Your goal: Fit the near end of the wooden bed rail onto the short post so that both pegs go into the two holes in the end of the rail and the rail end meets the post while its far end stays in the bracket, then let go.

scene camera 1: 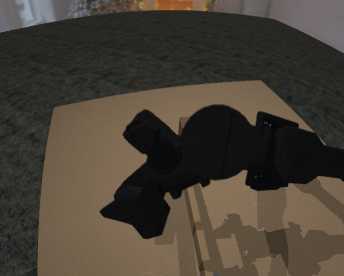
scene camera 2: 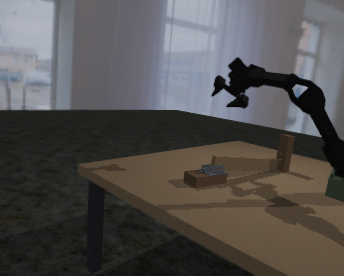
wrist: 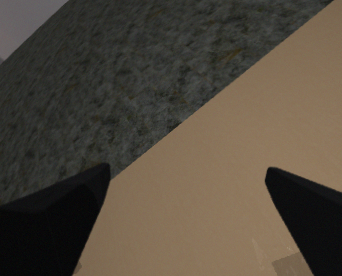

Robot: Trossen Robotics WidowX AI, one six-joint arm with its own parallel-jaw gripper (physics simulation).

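Places are measured from the arm's base along level axes (x ahead, y up, z right), in millimetres.
Pixels of known places: gripper, fingertip midpoint: (scene camera 2: 219, 101) (wrist: 189, 172).
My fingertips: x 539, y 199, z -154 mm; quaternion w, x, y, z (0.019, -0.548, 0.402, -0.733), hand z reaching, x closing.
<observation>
Ahead of a thing's pixels: the offset from my fingertips to its top centre. "*": to the spot under its first point. Level surfaces: height alone.
The wooden rail (scene camera 1: 202, 245) (scene camera 2: 245, 164) is a long light brown board. In scene camera 2 its right end is close beside the upright brown post @(* dx -238, dy -212, dz +264 mm) (scene camera 2: 285, 152). Its left end is at the grey bracket @(dx -152, dy -242, dz -178 mm) (scene camera 2: 214, 170), which sits on a low brown block @(dx -147, dy -272, dz -208 mm) (scene camera 2: 195, 180). I cannot tell whether the pegs are in the holes or how the far end sits in the bracket. The post's top @(dy -132 mm) (scene camera 1: 183, 121) shows partly behind the arm in scene camera 1. My gripper (scene camera 2: 221, 100) (wrist: 189, 172) is open and empty, high above the table, apart from rail and post.
The black arm (scene camera 1: 215, 142) (scene camera 2: 316, 102) hides much of the rail in scene camera 1. It rises from a green base (scene camera 2: 335, 186) at the right. Arm shadows lie across the table @(dy -312 mm) (scene camera 1: 80, 175) (scene camera 2: 150, 192) (wrist: 200, 210). The table's edge and dark floor (wrist: 100, 100) show in the wrist view.
</observation>
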